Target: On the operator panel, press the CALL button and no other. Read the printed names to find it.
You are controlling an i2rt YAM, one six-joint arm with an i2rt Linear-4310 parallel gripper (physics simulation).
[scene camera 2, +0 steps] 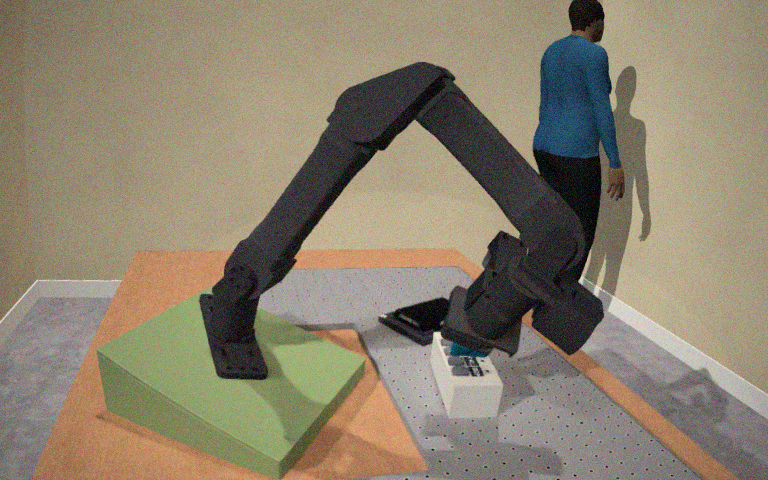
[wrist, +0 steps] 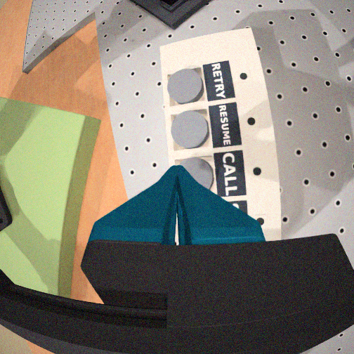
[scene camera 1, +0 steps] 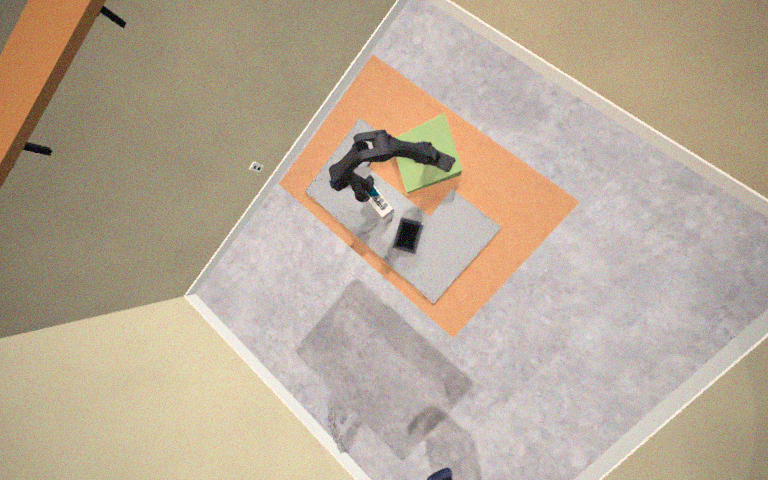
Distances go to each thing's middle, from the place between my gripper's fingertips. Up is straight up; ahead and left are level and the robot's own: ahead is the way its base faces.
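Black tray [scene camera 2: 428,315]: 110 mm ahead of my hand, 220 mm to the left of it, 50 mm below it. With respect to the white operator panel [scene camera 2: 478,395], my hand is 30 mm short of it and 40 mm above it. Going by their middles, the panel is the nearest to my hand of the things named here.
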